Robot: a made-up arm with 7 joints. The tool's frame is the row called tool.
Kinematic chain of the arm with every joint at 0, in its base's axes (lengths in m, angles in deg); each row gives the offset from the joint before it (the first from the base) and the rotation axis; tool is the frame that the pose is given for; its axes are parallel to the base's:
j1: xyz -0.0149 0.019 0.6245 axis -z
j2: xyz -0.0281 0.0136 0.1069 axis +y
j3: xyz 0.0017 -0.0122 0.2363 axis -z
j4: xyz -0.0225 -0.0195 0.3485 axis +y
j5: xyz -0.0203 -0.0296 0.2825 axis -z
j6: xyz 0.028 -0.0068 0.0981 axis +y
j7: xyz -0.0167 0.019 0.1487 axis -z
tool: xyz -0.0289 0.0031 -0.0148
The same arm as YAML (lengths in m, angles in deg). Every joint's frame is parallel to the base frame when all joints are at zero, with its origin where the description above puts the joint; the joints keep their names.
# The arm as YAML. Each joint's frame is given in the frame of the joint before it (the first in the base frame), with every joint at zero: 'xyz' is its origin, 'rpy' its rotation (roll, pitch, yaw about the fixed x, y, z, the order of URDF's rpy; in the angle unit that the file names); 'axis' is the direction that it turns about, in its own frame. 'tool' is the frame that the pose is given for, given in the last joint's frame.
units:
  length: m
  angle: deg
joints:
  - name: j1
    type: revolute
    origin:
      xyz: [-0.0149, 0.019, 0.6245]
      rpy: [0.0, 0.0, 0.0]
    axis: "-z"
  - name: j2
    type: revolute
    origin:
      xyz: [-0.0281, 0.0136, 0.1069]
      rpy: [0.0, 0.0, 0.0]
    axis: "+y"
  - name: j3
    type: revolute
    origin:
      xyz: [0.0017, -0.0122, 0.2363]
      rpy: [0.0, 0.0, 0.0]
    axis: "-z"
  - name: j4
    type: revolute
    origin:
      xyz: [-0.0225, -0.0195, 0.3485]
      rpy: [0.0, 0.0, 0.0]
    axis: "+y"
  - name: j5
    type: revolute
    origin:
      xyz: [-0.0203, -0.0296, 0.2825]
      rpy: [0.0, 0.0, 0.0]
    axis: "-z"
  - name: j6
    type: revolute
    origin:
      xyz: [0.028, -0.0068, 0.0981]
      rpy: [0.0, 0.0, 0.0]
    axis: "+y"
  - name: j7
    type: revolute
    origin:
      xyz: [-0.0167, 0.019, 0.1487]
      rpy: [0.0, 0.0, 0.0]
    axis: "-z"
tool:
  origin:
    xyz: [-0.0289, 0.0031, -0.0148]
    rpy: [0.0, 0.0, 0.0]

